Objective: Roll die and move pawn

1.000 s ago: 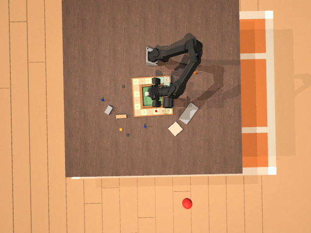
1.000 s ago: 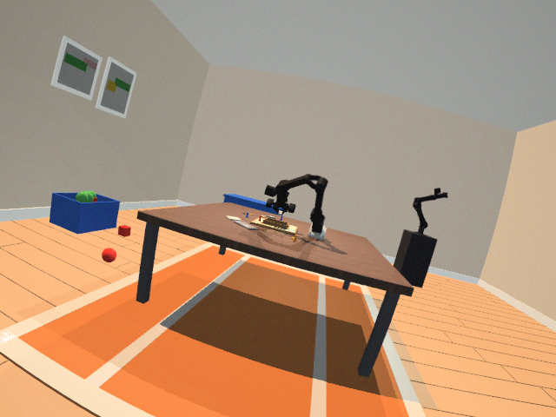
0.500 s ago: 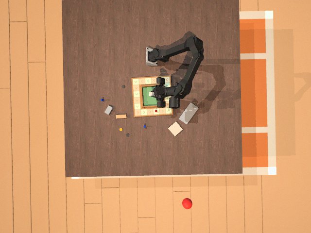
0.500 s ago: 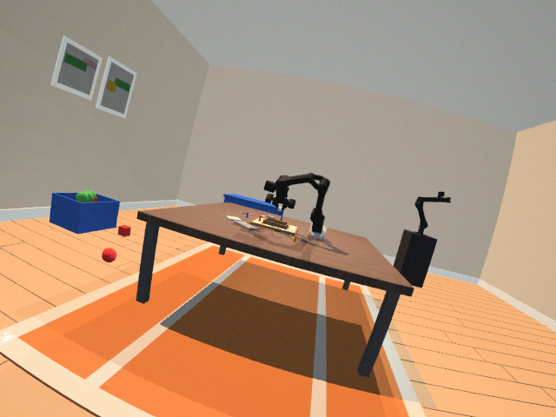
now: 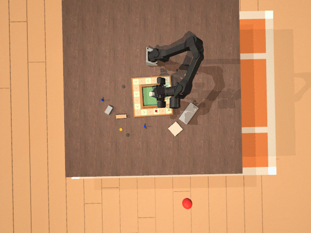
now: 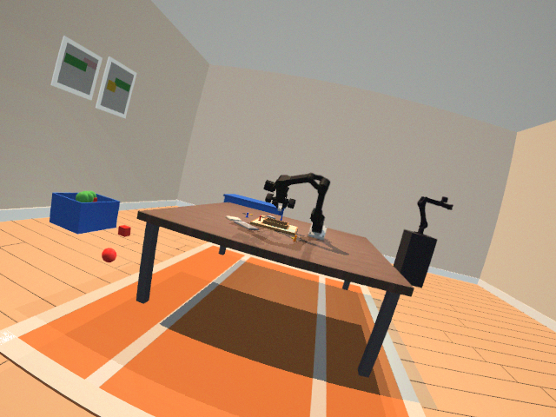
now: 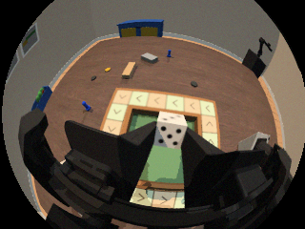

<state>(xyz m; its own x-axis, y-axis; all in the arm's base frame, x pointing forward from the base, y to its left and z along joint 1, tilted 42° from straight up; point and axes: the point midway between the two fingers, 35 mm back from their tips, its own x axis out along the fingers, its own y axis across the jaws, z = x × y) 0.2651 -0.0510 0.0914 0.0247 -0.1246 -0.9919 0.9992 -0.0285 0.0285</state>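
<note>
The white die lies right at my gripper tip. The rest, counted from my gripper tip: red pawn (110 mm ahead, 30 mm to the left, 90 mm below); wooden block (140 mm ahead, 230 mm to the right, 110 mm below); green dice tray (120 mm below).
</note>
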